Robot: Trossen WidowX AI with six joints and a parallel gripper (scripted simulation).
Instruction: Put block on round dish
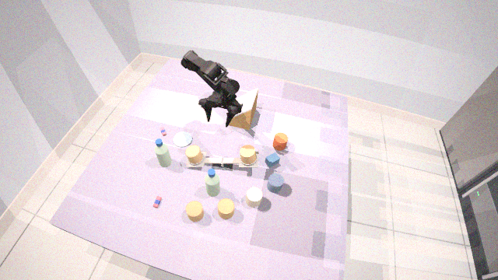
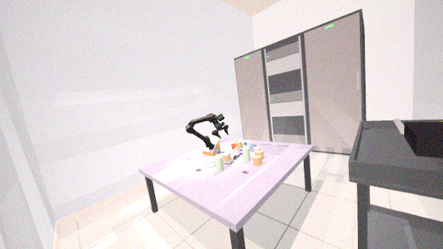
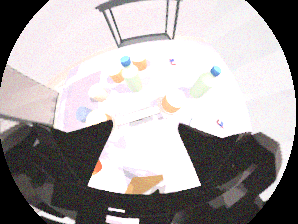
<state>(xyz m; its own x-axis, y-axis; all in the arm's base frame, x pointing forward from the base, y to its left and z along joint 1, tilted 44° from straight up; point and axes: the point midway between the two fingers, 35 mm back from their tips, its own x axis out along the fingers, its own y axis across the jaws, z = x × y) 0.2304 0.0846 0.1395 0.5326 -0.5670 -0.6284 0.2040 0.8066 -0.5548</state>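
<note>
My gripper tip is now 180 mm above the pale green block, 90 mm to the left of it and 80 mm short of it. From my gripper tip the other things lie so: small balance (200 mm below, 60 mm ahead, 40 mm to the left); then blue cube (270 mm to the left, 200 mm below, 20 mm behind); then pale round dish (220 mm below, 210 mm to the right, 30 mm behind).
</note>
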